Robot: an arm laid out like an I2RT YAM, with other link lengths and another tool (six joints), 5 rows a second.
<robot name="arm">
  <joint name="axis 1" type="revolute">
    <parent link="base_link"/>
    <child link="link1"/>
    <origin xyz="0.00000 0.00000 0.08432"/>
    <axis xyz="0 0 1"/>
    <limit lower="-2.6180" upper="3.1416"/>
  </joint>
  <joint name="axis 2" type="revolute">
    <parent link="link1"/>
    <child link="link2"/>
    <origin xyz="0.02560 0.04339 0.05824"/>
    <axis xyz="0 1 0"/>
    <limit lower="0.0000" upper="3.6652"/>
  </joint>
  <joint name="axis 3" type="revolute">
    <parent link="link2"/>
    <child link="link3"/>
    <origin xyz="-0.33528 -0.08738 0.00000"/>
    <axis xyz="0 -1 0"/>
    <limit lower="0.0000" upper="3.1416"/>
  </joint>
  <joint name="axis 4" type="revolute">
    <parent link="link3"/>
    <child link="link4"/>
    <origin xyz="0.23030 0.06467 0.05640"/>
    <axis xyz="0 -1 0"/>
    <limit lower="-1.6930" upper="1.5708"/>
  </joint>
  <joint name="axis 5" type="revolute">
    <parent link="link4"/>
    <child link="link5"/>
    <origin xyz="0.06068 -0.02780 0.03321"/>
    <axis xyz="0 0 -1"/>
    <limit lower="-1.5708" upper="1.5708"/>
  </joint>
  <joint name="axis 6" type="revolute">
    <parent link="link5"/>
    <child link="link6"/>
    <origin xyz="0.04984 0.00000 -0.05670"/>
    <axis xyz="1 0 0"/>
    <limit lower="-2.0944" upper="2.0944"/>
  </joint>
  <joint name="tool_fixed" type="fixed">
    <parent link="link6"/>
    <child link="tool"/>
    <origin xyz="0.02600 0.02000 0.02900" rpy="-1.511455 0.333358 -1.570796"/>
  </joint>
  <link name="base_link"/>
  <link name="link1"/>
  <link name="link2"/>
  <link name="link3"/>
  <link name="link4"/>
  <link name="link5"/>
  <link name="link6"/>
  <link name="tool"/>
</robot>
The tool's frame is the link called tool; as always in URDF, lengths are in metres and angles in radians.
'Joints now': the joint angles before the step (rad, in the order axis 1, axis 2, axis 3, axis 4, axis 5, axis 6). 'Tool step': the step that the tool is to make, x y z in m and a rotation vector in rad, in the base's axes. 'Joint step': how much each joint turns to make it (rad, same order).
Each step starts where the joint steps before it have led.
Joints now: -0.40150, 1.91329, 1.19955, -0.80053, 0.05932, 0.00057
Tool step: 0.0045, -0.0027, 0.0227, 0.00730, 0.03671, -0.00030
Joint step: -0.00041, -0.00038, 0.10668, -0.14368, 0.00762, -0.00041
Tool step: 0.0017, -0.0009, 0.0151, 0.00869, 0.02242, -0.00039
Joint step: -0.00027, -0.00014, 0.06793, -0.09211, 0.00078, 0.00011
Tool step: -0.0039, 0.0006, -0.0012, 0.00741, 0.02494, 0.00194
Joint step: -0.00236, 0.00028, -0.00430, -0.02098, 0.00305, -0.00426
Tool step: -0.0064, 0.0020, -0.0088, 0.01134, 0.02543, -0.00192
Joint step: -0.00198, 0.00029, -0.03880, 0.01125, -0.00038, -0.00008
